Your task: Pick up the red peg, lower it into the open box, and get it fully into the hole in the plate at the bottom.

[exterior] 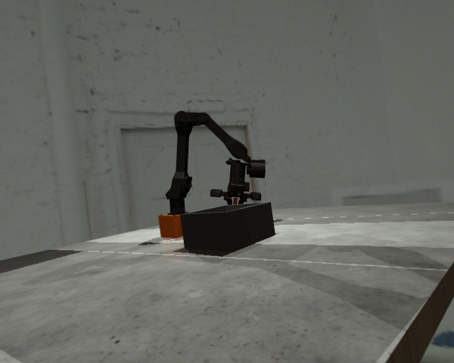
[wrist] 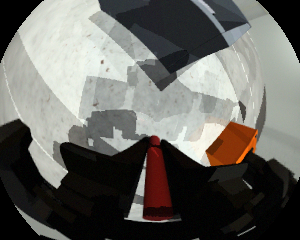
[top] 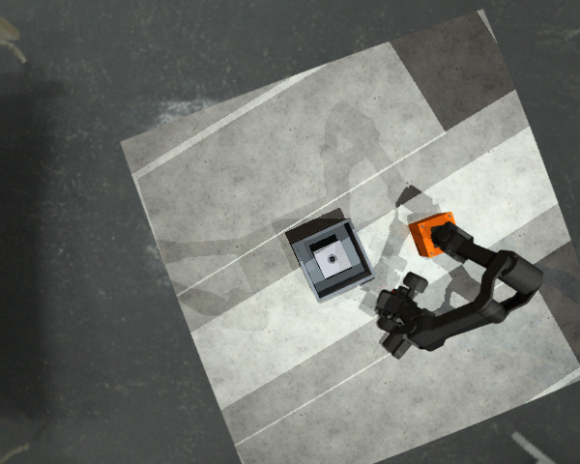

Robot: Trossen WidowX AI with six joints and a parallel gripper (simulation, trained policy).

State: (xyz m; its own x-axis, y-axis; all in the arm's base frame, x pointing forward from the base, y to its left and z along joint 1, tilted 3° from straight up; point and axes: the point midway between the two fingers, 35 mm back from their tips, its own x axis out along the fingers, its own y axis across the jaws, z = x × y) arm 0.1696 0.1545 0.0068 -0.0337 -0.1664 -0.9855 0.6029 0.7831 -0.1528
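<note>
Right now my gripper tip is 17 cm short of the grey plate, 14 cm to the left of it and 1 cm below it. Round my gripper tip: red peg: 3 cm above, 1 cm to the left; dark box: 17 cm ahead, 14 cm to the right, 1 cm below.
</note>
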